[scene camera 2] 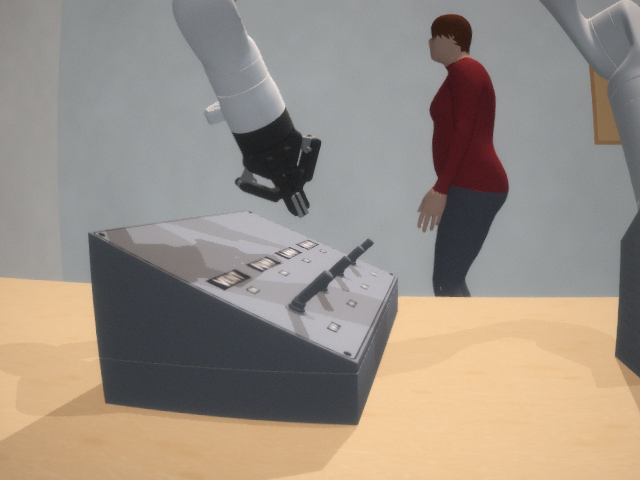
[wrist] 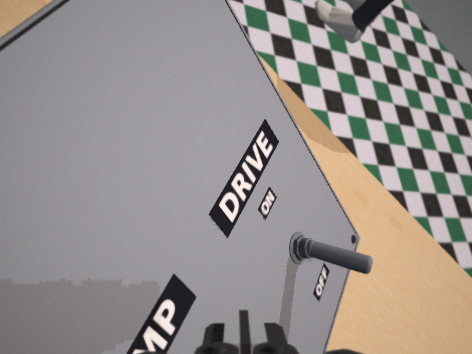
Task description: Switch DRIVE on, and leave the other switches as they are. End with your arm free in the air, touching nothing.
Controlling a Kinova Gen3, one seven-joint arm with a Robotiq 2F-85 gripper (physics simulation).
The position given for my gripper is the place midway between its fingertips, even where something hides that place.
I see my gripper [scene camera 2: 301, 213] and a drive lever [wrist: 355, 261].
My gripper also shows in the wrist view [wrist: 243, 336].
